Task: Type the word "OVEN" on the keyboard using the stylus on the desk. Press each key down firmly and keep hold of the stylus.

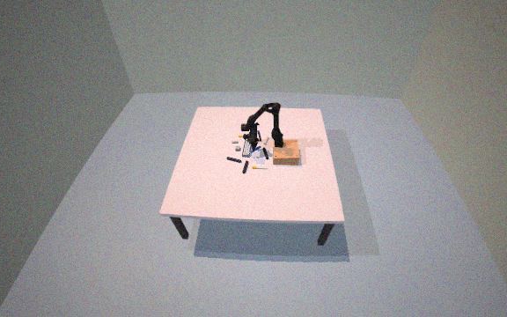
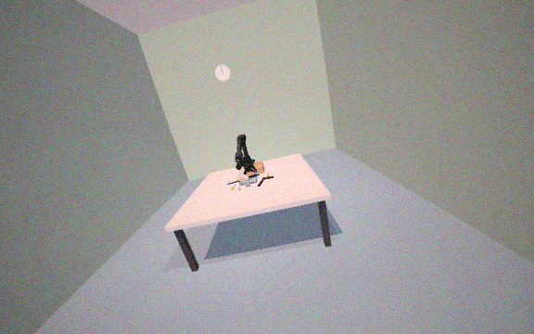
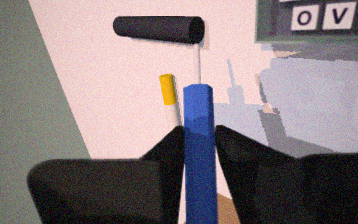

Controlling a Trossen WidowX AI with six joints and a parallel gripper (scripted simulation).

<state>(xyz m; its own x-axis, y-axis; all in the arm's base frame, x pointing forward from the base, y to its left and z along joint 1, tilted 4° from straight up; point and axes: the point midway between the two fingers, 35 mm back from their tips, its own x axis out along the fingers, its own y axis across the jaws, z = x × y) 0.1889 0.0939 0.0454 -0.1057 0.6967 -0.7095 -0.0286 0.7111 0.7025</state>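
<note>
The blue stylus is 1 cm ahead of my gripper tip, 1 cm to the left of it and 1 cm below it.
</note>
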